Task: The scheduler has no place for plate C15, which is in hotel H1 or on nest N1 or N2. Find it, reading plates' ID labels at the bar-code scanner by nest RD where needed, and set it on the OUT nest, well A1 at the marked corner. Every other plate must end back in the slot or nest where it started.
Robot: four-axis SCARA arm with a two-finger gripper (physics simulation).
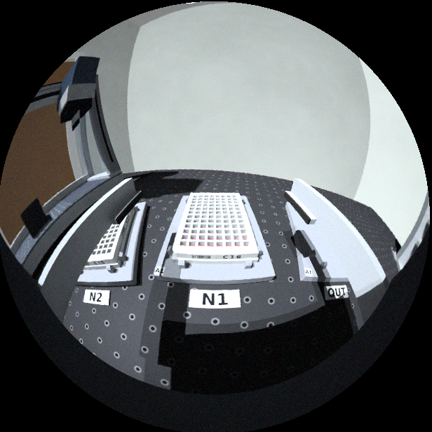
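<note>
My gripper (pixel 213 181) is open, its two long pale fingers wide apart, one on each side of nest N1 (pixel 220 272). A white plate (pixel 216 222) sits on N1 between and beyond the fingers; its front label reads C16, and some front wells look pink. Another white plate (pixel 106 246) sits on nest N2 (pixel 107 277) at the left, partly hidden by the left finger; its small, slanted label seems to read C15. The OUT nest (pixel 308 263) at the right is partly covered by the right finger; no plate shows on its visible part. Its A1 mark is at the front left corner.
Name signs N2 (pixel 96 297), N1 (pixel 214 299) and OUT (pixel 337 292) lie before the nests on the dark perforated deck (pixel 245 345). A dark blue and grey box-shaped device (pixel 80 85) stands at the upper left, and a small black block (pixel 35 218) is at the left edge.
</note>
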